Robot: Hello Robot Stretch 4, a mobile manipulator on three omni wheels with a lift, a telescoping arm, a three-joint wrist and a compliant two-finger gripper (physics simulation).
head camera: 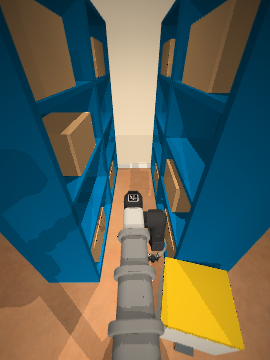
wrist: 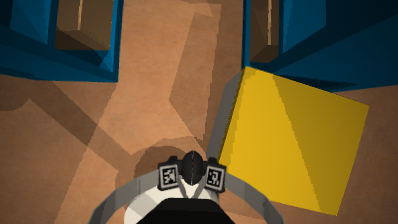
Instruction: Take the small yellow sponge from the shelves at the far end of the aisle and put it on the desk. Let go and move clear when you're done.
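Frame: origin at the robot's base, x ahead, y left, z up, level; centimetres.
Seen in the pictures: hand at its tool point: (head camera: 152, 259) (wrist: 192, 166).
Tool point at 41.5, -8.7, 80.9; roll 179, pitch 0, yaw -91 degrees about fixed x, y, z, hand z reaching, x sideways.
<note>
Offsets run from my tool point to a thing's top centre, as dx, dy, dz. "spot": to the spot under its first point. Level surfaces: height alone.
My gripper (head camera: 154, 258) (wrist: 192, 168) is shut, its fingertips pressed together with nothing seen between them. It hangs over the floor at the near end of the aisle, just left of a large block with a flat yellow top {-5.7, -28.9, -38.5} (head camera: 200, 300) (wrist: 295, 145) and grey-white sides. I cannot tell whether this block is the desk. The small yellow sponge cannot be made out in either view. The blue shelves on the left (head camera: 75, 277) (wrist: 90, 75) and on the right (head camera: 235, 150) (wrist: 350, 55) line the aisle; their far compartments are too small to read.
Brown boxes {+67.3, +54.9, +42.5} (head camera: 80, 145) {+74.1, -39.3, -3.2} (head camera: 177, 187) {spot: +34.7, +41.1, -50.4} (wrist: 82, 25) {spot: +34.5, -23.9, -51.8} (wrist: 265, 30) stand in the shelves on both sides. The aisle floor {dz -83.5} (head camera: 134, 181) (wrist: 160, 60) is narrow and runs to a pale wall (head camera: 132, 90). My extended arm (head camera: 135, 295) lies along the aisle, close to the yellow-topped block's left side.
</note>
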